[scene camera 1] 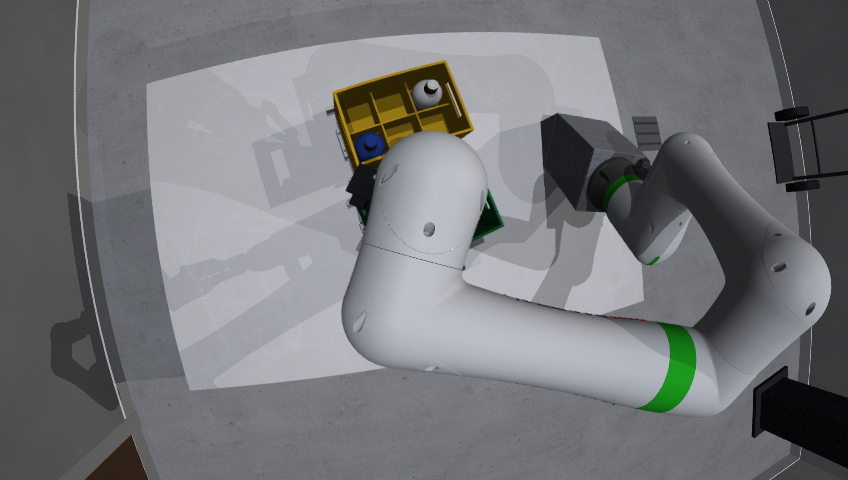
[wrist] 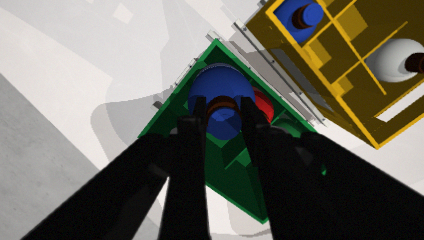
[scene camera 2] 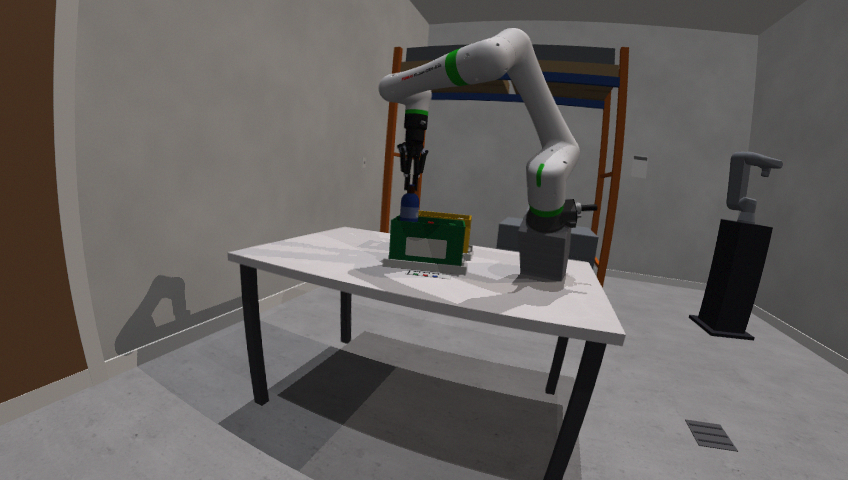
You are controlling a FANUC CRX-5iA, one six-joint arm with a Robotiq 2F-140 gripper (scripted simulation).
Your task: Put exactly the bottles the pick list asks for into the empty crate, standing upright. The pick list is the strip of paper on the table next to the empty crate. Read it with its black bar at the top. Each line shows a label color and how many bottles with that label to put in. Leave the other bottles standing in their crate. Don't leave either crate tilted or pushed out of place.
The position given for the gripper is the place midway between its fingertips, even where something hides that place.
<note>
In view: the gripper (scene camera 2: 410, 190), a green crate (scene camera 2: 440, 243), a blue bottle (wrist: 223, 85), a white bottle (scene camera 1: 425, 95), a blue bottle (scene camera 1: 364, 153) and a yellow crate (scene camera 1: 391, 93).
The green crate is seen too in the wrist view (wrist: 228, 169). The yellow crate shows as well in the wrist view (wrist: 362, 99). The gripper shows as well in the wrist view (wrist: 223, 111).
</note>
